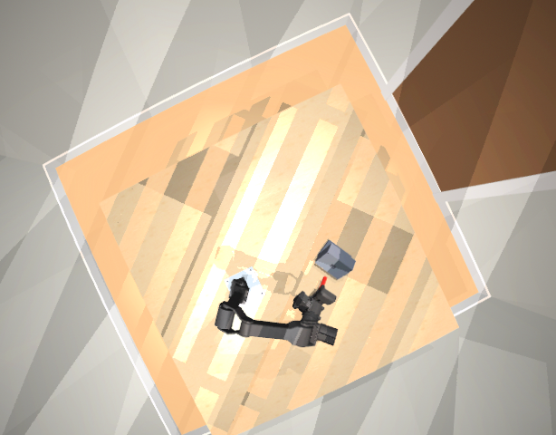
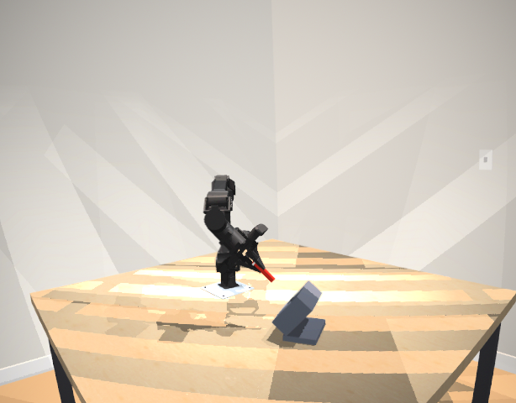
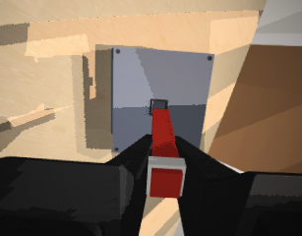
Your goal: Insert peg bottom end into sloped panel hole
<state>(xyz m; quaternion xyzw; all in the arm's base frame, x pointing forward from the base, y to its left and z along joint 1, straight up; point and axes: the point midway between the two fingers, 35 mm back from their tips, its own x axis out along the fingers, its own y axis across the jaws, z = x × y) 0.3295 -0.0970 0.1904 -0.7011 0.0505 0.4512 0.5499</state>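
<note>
My gripper tip is 10 cm above the grey-blue sloped panel, 9 cm short of it and 5 cm to the right of it. From my gripper tip the other things lie so: red peg 1 cm to the right, 1 cm behind, 1 cm above.
</note>
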